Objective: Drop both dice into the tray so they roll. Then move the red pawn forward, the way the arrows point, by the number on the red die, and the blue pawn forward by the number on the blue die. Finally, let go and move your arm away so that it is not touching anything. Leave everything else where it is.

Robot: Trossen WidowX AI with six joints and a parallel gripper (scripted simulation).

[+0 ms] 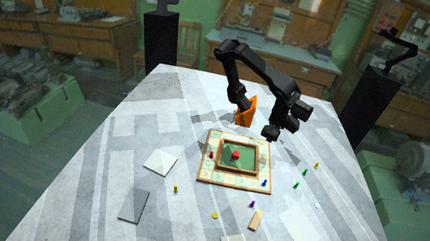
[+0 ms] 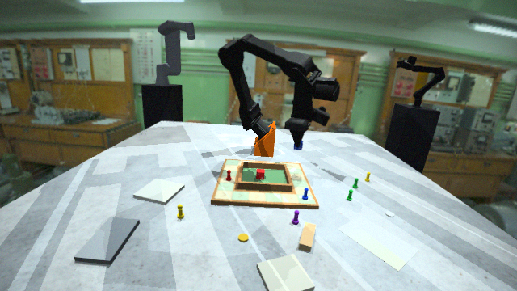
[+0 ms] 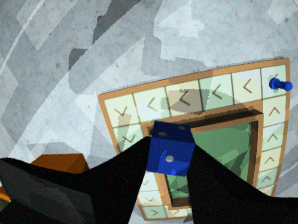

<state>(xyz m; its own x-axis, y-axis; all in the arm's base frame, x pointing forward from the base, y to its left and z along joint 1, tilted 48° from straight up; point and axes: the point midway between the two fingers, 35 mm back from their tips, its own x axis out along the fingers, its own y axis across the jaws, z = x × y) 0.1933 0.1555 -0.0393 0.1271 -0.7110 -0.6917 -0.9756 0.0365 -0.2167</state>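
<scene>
My gripper tip is now 11 cm short of the red pawn, 20 cm to the left of it and 9 cm above it. Round my gripper tip: blue pawn (15 cm ahead, 3 cm to the left, 9 cm below); then wooden block (30 cm ahead, 3 cm to the left, 11 cm below); then purple pawn (25 cm ahead, 1 cm to the left, 10 cm below).
</scene>
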